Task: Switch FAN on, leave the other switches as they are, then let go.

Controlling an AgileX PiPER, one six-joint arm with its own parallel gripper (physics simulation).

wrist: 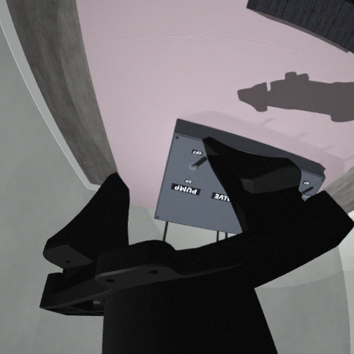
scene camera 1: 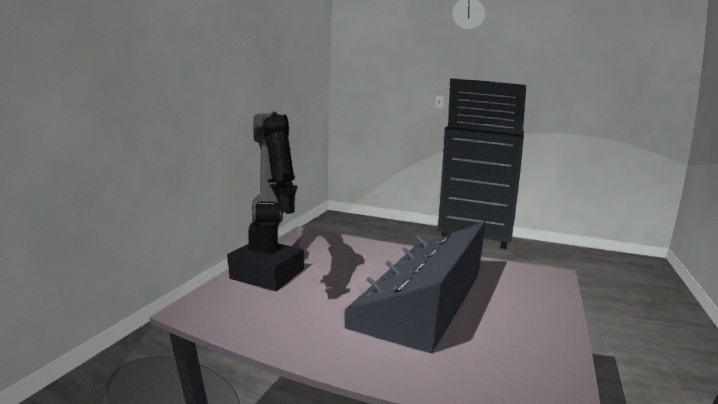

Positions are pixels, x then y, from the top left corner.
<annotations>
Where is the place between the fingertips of the gripper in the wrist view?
162, 165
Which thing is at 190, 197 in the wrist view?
A grey sloped switch panel.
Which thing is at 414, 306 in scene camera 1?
A grey sloped switch panel.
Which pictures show the gripper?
The wrist view and scene camera 1: all of them.
</annotations>
